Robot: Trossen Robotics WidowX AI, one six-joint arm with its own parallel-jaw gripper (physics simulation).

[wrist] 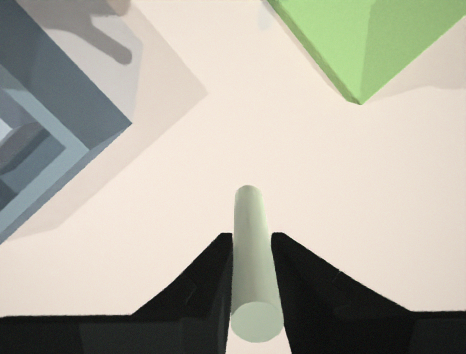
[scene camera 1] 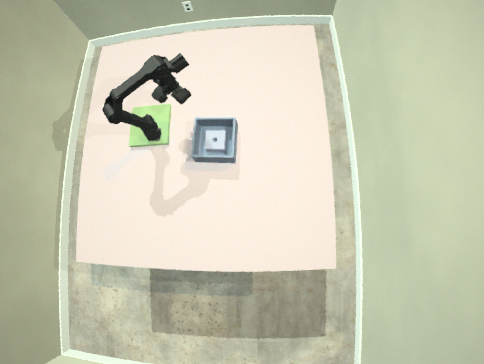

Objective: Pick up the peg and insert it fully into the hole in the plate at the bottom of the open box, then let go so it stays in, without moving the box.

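Where they show: gripper, between the fingertips: (wrist: 251,244) (scene camera 1: 177,95); arm's base, origin of its link: (scene camera 1: 154,134).
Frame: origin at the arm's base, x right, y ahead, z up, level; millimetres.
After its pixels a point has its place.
The pale green round peg (wrist: 251,270) {z 186, x -117, y 162 mm} is held upright or nearly so between the fingertips in the wrist view, one end toward the camera; it cannot be made out in the scene view. My gripper (scene camera 1: 171,96) {z 165, x -121, y 163 mm} (wrist: 251,244) {z 165, x -121, y 163 mm} is shut on the peg and holds it above the table, up and to the left of the box in the scene view. The blue-grey open box (scene camera 1: 214,159) {z 36, x 141, y 320 mm} (wrist: 75,151) {z 73, x -46, y 231 mm} stands on the table, and one corner shows at the left of the wrist view. The white plate (scene camera 1: 209,146) {z 34, x 79, y 293 mm} lies at its bottom, with a dark hole (scene camera 1: 215,140) in its middle.
The arm's base stands on a green square mat (scene camera 1: 163,134) {z 0, x 1, y 48 mm} (wrist: 345,45) {z 4, x -120, y 48 mm} to the left of the box. The box's raised walls surround the plate. The pale pink table top (scene camera 1: 260,215) {z -25, x 383, y 526 mm} (wrist: 350,175) {z -24, x -227, y 103 mm} extends around the box and mat. Shadows fall beside the box.
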